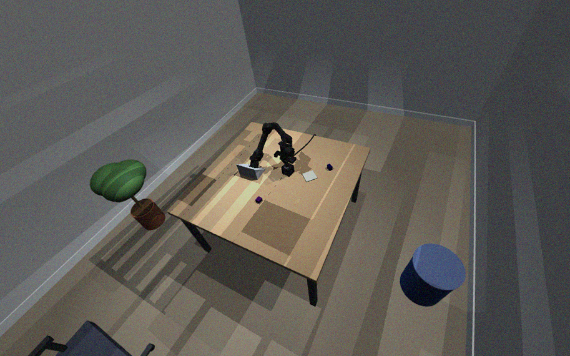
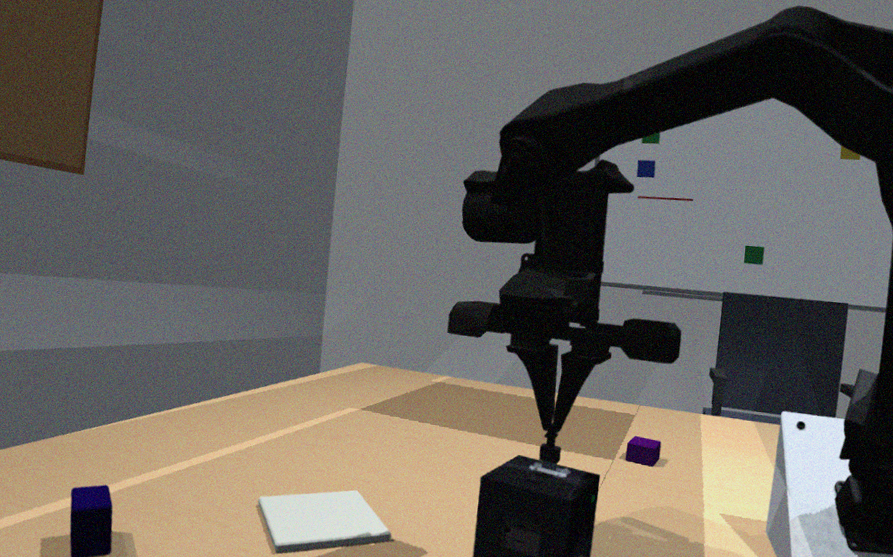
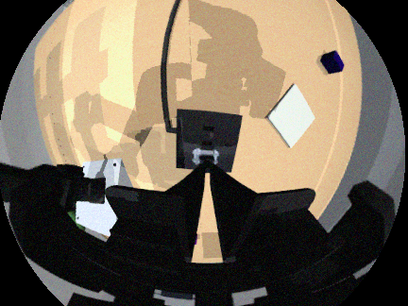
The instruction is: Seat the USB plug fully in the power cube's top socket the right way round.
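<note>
My gripper tip is 40 mm above the USB socket. The rest, counted from my gripper tip: dark blue block 330 mm ahead, 160 mm to the left, 90 mm below; then flat pad 190 mm ahead, 110 mm below, 30 mm to the left; then USB plug 20 mm below.
</note>
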